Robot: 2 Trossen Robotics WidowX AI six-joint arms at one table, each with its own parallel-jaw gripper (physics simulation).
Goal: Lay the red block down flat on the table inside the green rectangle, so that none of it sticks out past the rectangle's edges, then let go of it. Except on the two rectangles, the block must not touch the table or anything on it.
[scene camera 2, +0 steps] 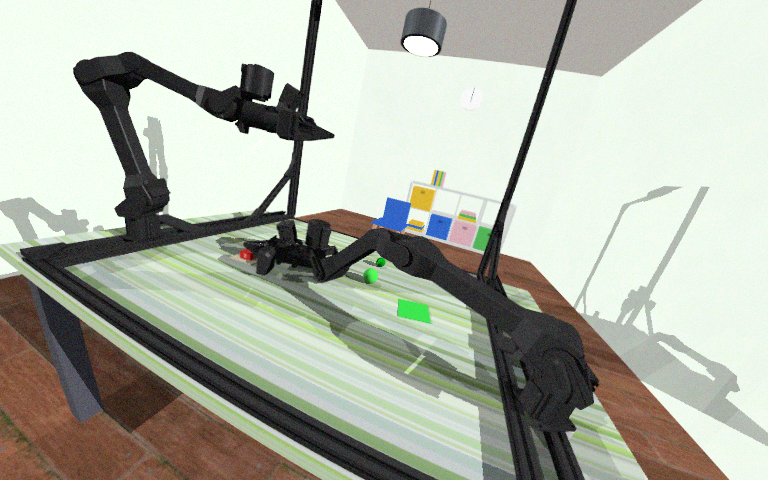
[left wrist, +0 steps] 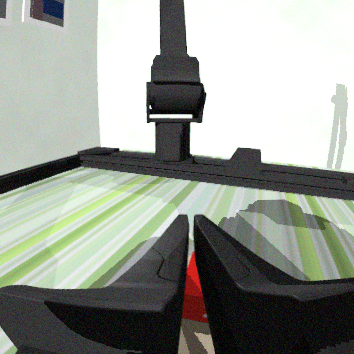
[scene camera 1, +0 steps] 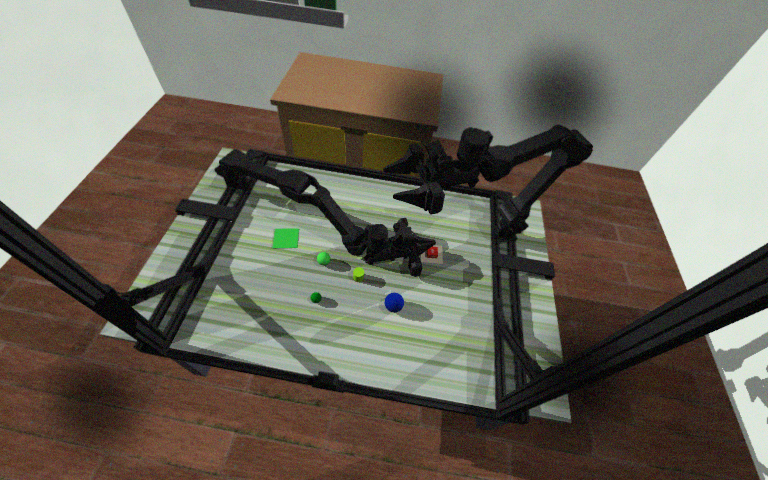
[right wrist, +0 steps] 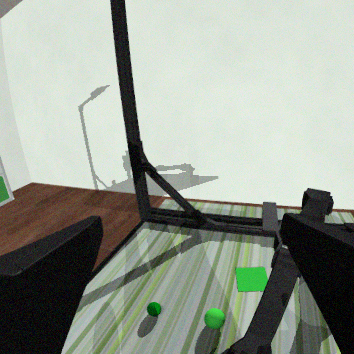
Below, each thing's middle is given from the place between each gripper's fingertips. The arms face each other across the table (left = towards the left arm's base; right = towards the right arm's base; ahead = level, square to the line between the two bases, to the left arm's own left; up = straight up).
Labels:
Now: left hand 20 mm past the red block (left wrist: 193, 308) and 40 mm above it.
My right hand is 80 mm short of the red block, 160 mm to the left of it and 340 mm above it.

